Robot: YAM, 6 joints.
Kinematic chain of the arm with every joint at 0, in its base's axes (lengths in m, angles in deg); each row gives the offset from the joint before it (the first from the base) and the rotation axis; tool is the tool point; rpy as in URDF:
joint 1: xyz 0 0 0.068 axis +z
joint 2: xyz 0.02 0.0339 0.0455 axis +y
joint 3: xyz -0.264 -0.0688 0 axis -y
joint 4: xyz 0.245 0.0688 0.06 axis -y
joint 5: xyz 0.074 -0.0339 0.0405 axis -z
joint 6: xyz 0.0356 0 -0.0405 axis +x
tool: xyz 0 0 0 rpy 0 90 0
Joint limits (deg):
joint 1: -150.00..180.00
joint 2: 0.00..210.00
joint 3: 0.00..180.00
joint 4: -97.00..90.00
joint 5: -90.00..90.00
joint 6: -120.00..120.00
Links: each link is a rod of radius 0.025 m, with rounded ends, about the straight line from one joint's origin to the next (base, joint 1, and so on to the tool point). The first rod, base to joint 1, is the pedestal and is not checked.
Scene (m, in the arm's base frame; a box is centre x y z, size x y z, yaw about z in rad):
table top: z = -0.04
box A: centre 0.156 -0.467 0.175 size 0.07 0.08 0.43 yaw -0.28
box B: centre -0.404 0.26 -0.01 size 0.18 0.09 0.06 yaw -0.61
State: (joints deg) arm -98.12 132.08 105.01 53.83 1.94 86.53
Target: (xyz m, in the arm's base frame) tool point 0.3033 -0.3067 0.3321
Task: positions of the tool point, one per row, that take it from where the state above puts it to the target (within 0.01 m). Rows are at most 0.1 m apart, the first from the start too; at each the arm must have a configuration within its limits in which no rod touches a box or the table.
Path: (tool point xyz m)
1: -0.0268 -0.5075 0.2966
2: 0.0182 -0.4709 0.2888
3: 0.0560 -0.4264 0.2769
4: 0.0852 -0.3756 0.2611
5: 0.1051 -0.3206 0.2414
6: 0.1689 -0.3320 0.2721
7: 0.2363 -0.3276 0.3025
8: 0.3033 -0.3067 0.3321

